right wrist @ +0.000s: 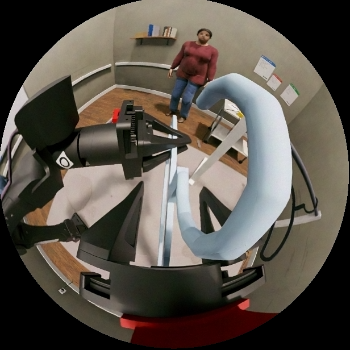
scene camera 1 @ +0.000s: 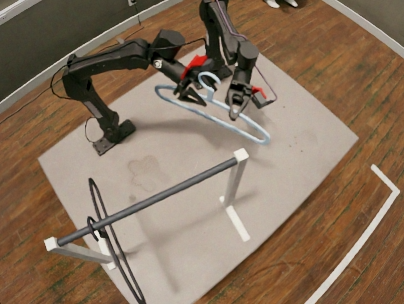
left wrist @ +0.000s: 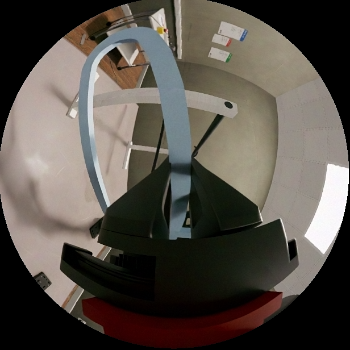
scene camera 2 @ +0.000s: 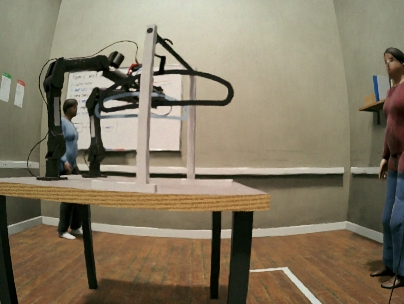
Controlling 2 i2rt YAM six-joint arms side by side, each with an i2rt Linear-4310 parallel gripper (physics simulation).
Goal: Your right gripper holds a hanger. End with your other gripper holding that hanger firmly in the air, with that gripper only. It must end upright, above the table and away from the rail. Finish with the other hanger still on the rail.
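Frame: origin at the left arm's base, x ahead, y up, z right, level; metres.
Seen in the pictures: left gripper, fingertip midpoint: [scene camera 1: 232, 119] [scene camera 2: 163, 95]; right gripper, fingertip midpoint: [scene camera 1: 211, 98]; left arm's base at its link origin: [scene camera 2: 94, 177]; right arm's base at its link origin: [scene camera 1: 114, 137] [scene camera 2: 52, 179].
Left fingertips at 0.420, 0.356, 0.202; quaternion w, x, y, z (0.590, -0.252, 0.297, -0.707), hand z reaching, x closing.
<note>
Pixels of each thing's top centre, then the offset from my left fingertips to it, as dx, dy, dz. "*": a spot on its surface instead. Level surfaces: height alone.
- light blue hanger at a spot on its surface: [scene camera 1: 264, 136] * +0.077, -0.038, -0.066
- black hanger at a spot on its surface: [scene camera 2: 231, 92] * +0.316, -0.092, +0.474
- grey tabletop at its surface level: dy -0.357
The light blue hanger [scene camera 1: 264, 137] [scene camera 2: 172, 117] [left wrist: 172, 90] [right wrist: 270, 150] is in the air above the table, away from the rail, with its hook on top and its long bar below. My left gripper [scene camera 1: 235, 114] [left wrist: 179, 159] [right wrist: 188, 142] is shut on the hanger's bar, to one side of the hook. My right gripper [scene camera 1: 206, 96] [right wrist: 173, 187] is partly open around the base of the hook, its fingers apart on either side. The black hanger [scene camera 1: 135, 287] [scene camera 2: 231, 92] hangs by its hook on the dark rail [scene camera 1: 170, 192], near the rail's left end in scene camera 1.
White posts [scene camera 1: 234, 180] [scene camera 2: 145, 125] carry the rail at the front of the grey tabletop [scene camera 1: 310, 145]. The two arms are close together over the table, with the hanger between them. A person in a red shirt [scene camera 2: 395, 120] stands off to the side.
</note>
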